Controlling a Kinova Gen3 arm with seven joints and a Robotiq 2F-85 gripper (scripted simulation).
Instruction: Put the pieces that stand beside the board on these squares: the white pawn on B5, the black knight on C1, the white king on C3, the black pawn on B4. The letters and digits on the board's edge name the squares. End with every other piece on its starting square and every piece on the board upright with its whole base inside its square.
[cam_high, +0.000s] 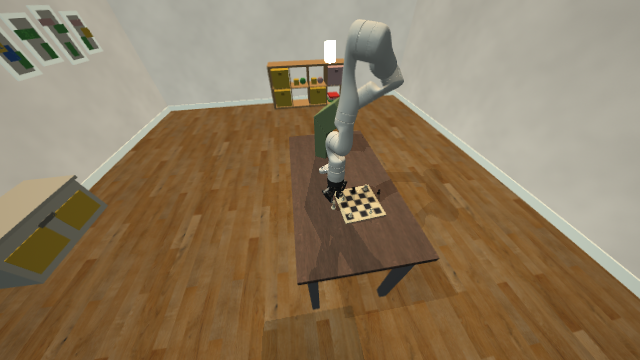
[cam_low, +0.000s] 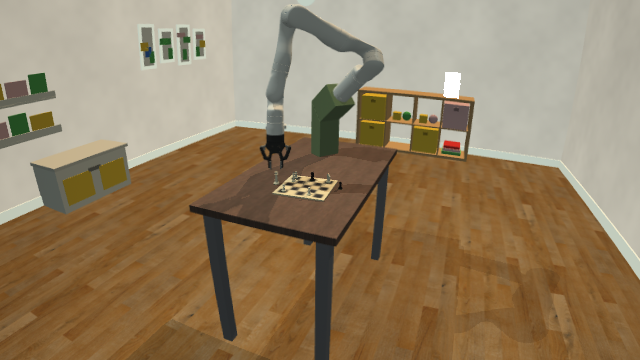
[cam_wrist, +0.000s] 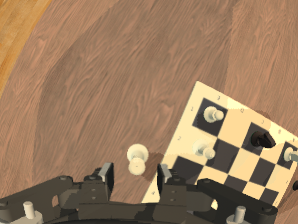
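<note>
Right now the white king is 6 cm below my hand. Round my hand: black pawn: 8 cm behind, 27 cm to the left, 7 cm below; black knight: 10 cm behind, 12 cm to the left, 7 cm below; chessboard: 2 cm behind, 14 cm to the left, 8 cm below.
</note>
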